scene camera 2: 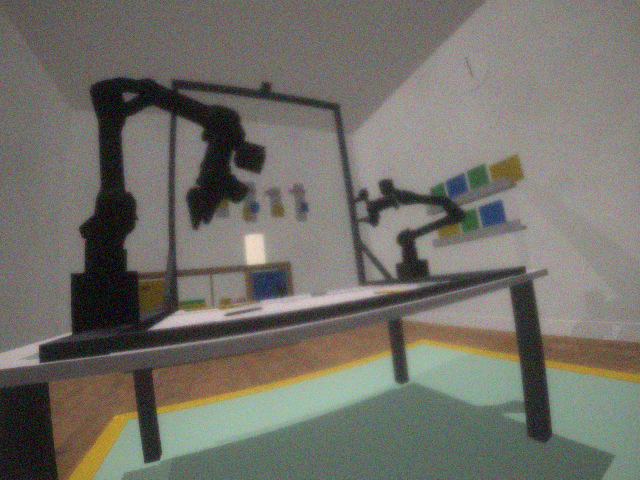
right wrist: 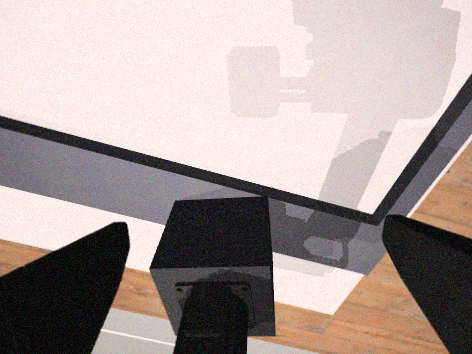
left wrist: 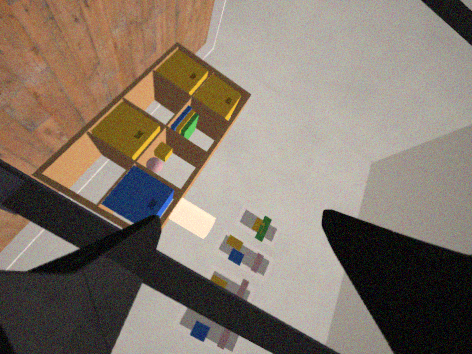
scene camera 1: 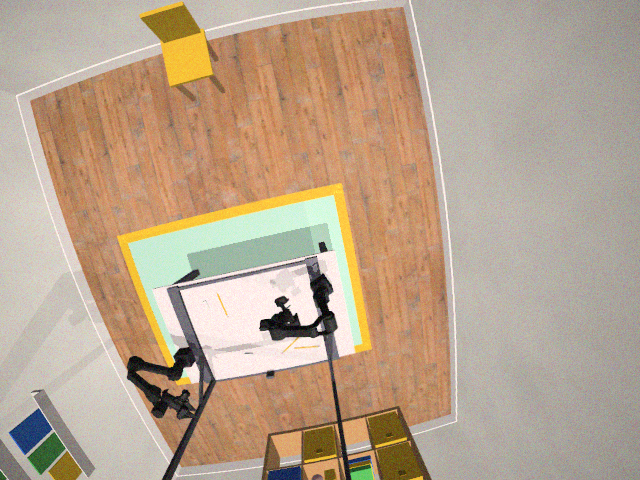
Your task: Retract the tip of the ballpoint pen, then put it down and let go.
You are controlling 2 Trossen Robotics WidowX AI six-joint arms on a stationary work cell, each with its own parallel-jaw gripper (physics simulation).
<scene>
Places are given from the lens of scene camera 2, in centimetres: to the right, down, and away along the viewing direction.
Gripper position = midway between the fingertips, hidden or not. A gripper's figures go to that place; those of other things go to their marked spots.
my right gripper (scene camera 2: 199, 227): -25, -3, 52
dark arm base post (scene camera 2: 99, 300): -36, 10, 37
dark frame (scene camera 2: 103, 341): -26, 12, 27
The marked spots on the dark frame and the dark arm base post are 15 cm apart.
</scene>
